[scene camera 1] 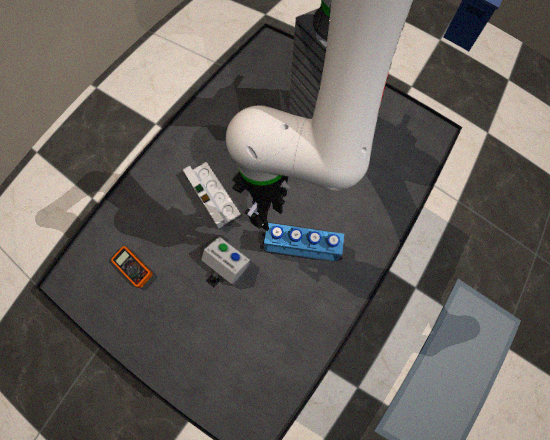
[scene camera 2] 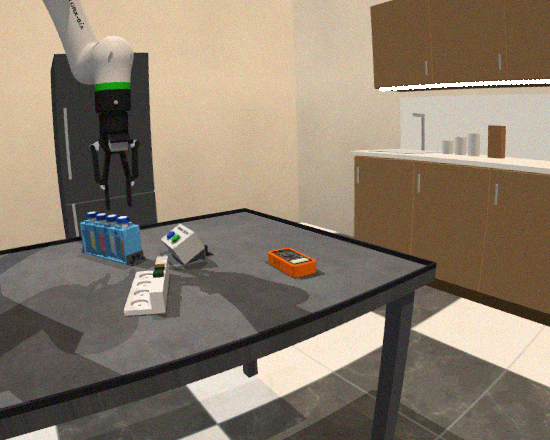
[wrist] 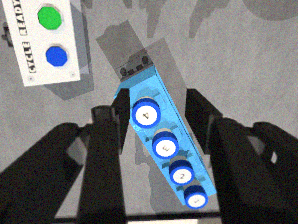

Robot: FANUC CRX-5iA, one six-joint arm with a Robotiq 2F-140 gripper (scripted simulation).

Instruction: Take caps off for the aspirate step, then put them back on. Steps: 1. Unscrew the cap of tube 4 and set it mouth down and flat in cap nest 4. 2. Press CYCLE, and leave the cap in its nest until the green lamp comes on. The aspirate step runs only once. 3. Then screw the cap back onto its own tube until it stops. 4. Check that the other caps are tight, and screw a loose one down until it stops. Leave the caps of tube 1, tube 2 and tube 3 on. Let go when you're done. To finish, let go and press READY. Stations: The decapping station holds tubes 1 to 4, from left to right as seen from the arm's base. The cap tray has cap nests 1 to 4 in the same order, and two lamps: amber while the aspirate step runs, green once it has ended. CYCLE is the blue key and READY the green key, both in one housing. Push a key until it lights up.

Labels:
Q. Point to a grey key housing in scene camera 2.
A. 188,250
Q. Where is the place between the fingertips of my gripper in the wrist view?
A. At 157,102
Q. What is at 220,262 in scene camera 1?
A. A grey key housing.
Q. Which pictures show my gripper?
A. Scene camera 1, scene camera 2 and the wrist view: all of them.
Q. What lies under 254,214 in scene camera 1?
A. My gripper.

